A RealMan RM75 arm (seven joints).
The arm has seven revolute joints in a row. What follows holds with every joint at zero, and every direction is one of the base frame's. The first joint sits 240.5 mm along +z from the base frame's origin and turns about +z. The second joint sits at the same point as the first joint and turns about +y. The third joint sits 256 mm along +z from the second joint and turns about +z. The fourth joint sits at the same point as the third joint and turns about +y. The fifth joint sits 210 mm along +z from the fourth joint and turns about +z. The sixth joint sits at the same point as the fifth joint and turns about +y. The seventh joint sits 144 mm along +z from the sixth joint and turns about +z. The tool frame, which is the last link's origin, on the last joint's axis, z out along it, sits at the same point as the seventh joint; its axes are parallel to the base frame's.
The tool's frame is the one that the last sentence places.
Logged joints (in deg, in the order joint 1, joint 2, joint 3, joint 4, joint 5, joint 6, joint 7), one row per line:
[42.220 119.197 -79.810 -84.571 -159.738 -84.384 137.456]
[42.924 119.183 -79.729 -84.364 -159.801 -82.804 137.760]
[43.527 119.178 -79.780 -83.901 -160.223 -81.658 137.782]
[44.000 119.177 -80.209 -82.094 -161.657 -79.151 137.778]
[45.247 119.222 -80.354 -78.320 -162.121 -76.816 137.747]
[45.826 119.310 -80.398 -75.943 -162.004 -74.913 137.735]
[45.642 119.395 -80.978 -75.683 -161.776 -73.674 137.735]
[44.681 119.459 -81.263 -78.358 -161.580 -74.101 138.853]
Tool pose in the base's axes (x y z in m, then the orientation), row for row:
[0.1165 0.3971 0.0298 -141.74 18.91 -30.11]
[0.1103 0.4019 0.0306 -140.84 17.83 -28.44]
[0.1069 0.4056 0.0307 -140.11 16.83 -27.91]
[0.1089 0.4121 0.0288 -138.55 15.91 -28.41]
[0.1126 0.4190 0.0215 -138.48 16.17 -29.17]
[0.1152 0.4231 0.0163 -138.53 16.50 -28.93]
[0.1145 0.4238 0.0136 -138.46 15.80 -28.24]
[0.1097 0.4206 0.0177 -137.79 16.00 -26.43]
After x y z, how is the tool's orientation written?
As a rotation vector, in degrees.
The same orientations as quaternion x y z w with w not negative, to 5 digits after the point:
[-0.92789 0.12379 -0.19711 0.29127]
[-0.92718 0.11738 -0.18723 0.30250]
[-0.92593 0.11122 -0.18445 0.31026]
[-0.92134 0.10580 -0.18892 0.32289]
[-0.92044 0.10748 -0.19389 0.32194]
[-0.92063 0.10965 -0.19226 0.32163]
[-0.92124 0.10512 -0.18789 0.32399]
[-0.92040 0.10688 -0.17655 0.33207]

